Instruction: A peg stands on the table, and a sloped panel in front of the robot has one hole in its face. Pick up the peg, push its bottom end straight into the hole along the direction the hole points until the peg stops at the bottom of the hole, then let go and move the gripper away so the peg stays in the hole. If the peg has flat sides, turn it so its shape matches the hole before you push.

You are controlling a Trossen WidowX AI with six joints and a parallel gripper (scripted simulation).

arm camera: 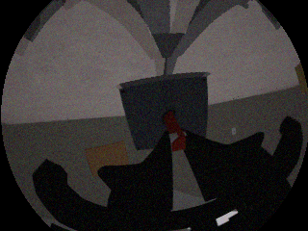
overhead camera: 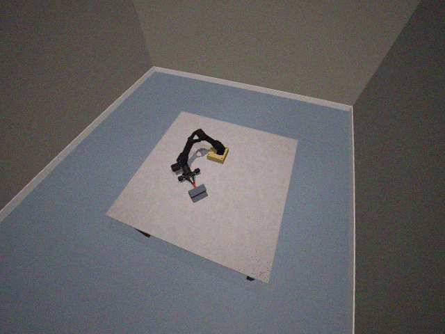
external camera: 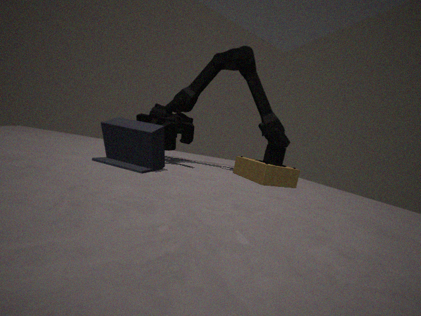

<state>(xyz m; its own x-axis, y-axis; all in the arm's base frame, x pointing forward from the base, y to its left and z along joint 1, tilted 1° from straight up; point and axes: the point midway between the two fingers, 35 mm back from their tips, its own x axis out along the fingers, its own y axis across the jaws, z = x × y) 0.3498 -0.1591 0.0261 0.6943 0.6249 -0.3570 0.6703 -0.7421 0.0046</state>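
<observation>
Right now the grey-blue sloped panel is 40 mm ahead of my gripper tip, 40 mm to the left of it and 30 mm below it. Also, from my gripper tip: red peg: right at my gripper tip.
</observation>
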